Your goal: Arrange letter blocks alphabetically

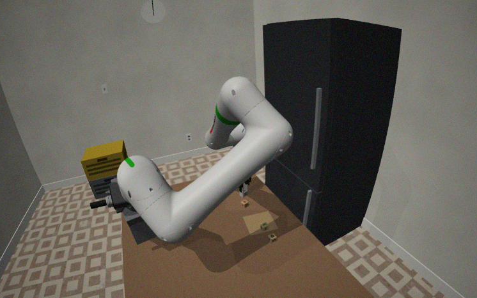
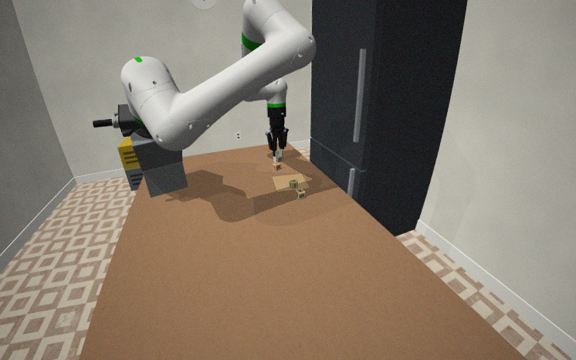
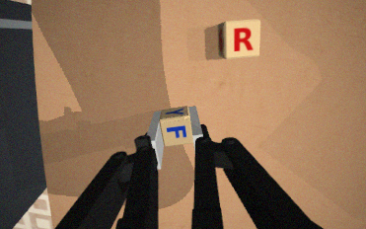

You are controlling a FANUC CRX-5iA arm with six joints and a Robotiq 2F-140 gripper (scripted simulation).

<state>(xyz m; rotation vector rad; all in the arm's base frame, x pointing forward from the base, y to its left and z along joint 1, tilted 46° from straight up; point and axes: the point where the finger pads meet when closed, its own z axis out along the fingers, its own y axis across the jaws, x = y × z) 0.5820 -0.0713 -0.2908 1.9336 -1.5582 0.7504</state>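
My hand is 6 cm past the tan mat, 25 cm to the left of it and 3 cm above it. Round my hand: R block: 5 cm behind, 9 cm to the right, 2 cm below; F block: 2 cm below; X block: 7 cm behind, 29 cm to the right, 1 cm below.
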